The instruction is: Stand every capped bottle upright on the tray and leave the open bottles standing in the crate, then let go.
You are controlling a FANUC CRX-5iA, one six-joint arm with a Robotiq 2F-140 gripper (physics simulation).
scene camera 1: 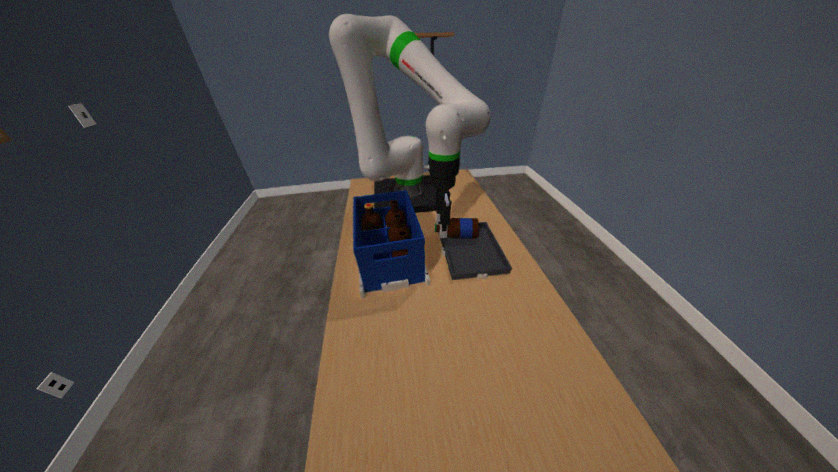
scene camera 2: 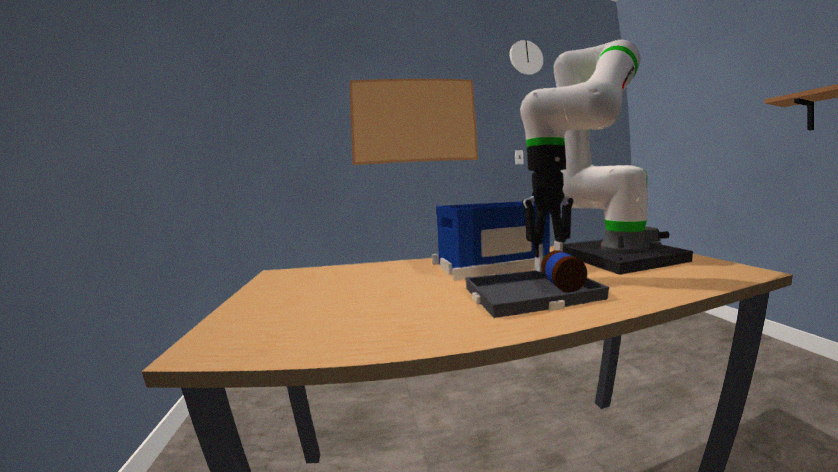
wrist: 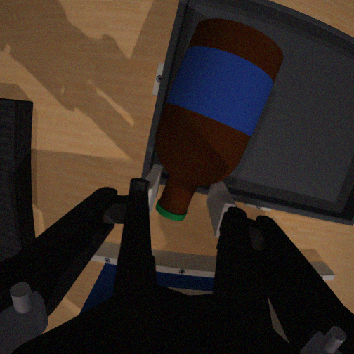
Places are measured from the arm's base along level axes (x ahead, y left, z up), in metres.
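Pixels of known places: gripper, fingertip midpoint: (scene camera 1: 441, 232); arm's base, origin of the base link: (scene camera 1: 409, 191) (scene camera 2: 624, 248).
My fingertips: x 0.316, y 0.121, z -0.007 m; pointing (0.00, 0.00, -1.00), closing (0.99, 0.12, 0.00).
For each thing: its top centre in the pictures, then the offset to it from my fingertips. Level surfaces: height alone.
- brown bottle, middle of its top: (scene camera 2: 558, 251) (scene camera 1: 456, 220) dx -0.001, dy +0.053, dz +0.054 m
- dark tray, middle of its top: (scene camera 2: 534, 282) (scene camera 1: 471, 244) dx +0.076, dy +0.097, dz +0.001 m
- blue crate, middle of its top: (scene camera 2: 491, 204) (scene camera 1: 384, 214) dx +0.094, dy -0.187, dz +0.150 m
- wooden table, its level: dz -0.025 m
A brown bottle (scene camera 1: 465, 228) (scene camera 2: 564, 271) (wrist: 215, 95) with a blue band and a green cap lies on its side on the dark tray (scene camera 1: 480, 273) (scene camera 2: 510, 309) (wrist: 345, 215), its neck over the tray's crate-side rim. My gripper (scene camera 1: 442, 233) (scene camera 2: 548, 256) (wrist: 184, 183) is partly open, its fingertips on either side of the neck, with gaps beside it in the wrist view. The blue crate (scene camera 1: 391, 269) (scene camera 2: 460, 240) holds brown bottles. One bottle (scene camera 1: 370, 218) there has a yellow and red cap. Two more bottles (scene camera 1: 395, 215) (scene camera 1: 399, 232) show no clear cap. The crate's inside is hidden in scene camera 2.
The crate stands beside the tray on the wooden table (scene camera 1: 469, 375) (scene camera 2: 351, 316). Pale brackets sit at the edges of the crate and tray. The arm's dark base plate (scene camera 2: 633, 256) (wrist: 15, 170) lies behind the tray and crate, as seen from scene camera 1.
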